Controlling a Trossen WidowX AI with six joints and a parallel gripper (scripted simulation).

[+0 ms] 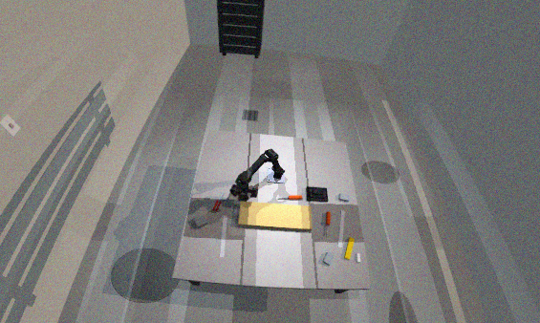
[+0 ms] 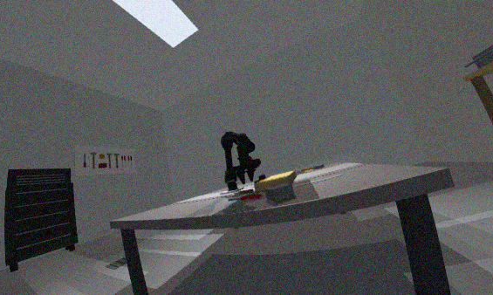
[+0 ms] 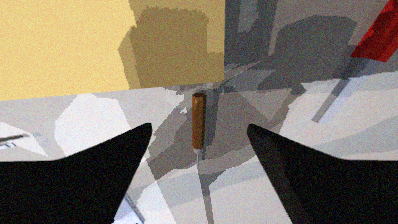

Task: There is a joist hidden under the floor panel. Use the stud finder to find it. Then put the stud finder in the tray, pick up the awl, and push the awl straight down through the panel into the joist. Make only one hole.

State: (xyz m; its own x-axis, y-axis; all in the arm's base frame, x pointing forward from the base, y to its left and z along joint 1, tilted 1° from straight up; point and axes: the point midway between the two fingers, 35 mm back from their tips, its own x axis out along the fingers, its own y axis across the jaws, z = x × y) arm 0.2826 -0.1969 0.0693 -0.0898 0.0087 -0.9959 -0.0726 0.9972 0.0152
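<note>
The awl lies 60 mm behind my gripper tip and 40 mm below it. Also, from my gripper tip: black tray 530 mm to the left, 190 mm behind, 40 mm below; yellow bar 820 mm to the left, 190 mm ahead, 40 mm below; black stud finder 550 mm to the left, 190 mm behind.
</note>
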